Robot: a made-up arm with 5 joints.
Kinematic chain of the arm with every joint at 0, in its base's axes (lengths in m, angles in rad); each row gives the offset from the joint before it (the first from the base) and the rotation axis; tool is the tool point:
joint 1: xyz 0 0 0.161 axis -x
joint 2: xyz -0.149 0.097 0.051 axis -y
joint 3: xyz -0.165 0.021 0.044 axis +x
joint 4: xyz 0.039 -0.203 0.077 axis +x
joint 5: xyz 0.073 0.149 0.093 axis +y
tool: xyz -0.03 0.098 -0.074
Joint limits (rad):
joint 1: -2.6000..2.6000
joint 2: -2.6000..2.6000
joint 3: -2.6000..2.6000
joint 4: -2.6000..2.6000
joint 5: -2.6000..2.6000
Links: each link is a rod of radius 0.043 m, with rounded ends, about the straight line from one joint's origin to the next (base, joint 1, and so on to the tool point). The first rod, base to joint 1, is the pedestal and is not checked.
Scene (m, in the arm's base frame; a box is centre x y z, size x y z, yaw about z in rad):
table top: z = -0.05
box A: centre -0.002 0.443 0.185 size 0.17 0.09 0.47 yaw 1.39
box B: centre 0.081 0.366 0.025 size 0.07 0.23 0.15 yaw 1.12
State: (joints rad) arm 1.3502 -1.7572 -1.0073 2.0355 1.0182
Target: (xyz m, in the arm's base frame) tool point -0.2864 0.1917 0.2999
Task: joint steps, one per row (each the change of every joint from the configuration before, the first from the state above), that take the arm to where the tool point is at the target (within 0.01 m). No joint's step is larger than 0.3 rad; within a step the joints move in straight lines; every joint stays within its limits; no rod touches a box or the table.
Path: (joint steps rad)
1: -0.1394 0.2127 0.2646 -0.1942 -0.1574
2: -0.1394 0.2126 0.2646 -0.1941 -0.1575
3: -0.1394 0.2127 0.2646 -0.1942 -0.1574
4: -0.1394 0.2126 0.2646 -0.1941 -0.1575
5: 0.1836 0.2558 0.2301 -0.1427 0.0521
6: 0.1837 0.2559 0.2300 -0.1427 0.0520
7: 0.1837 0.2558 0.2301 -0.1427 0.0521
8: 0.1836 0.2558 0.2300 -0.1427 0.0520

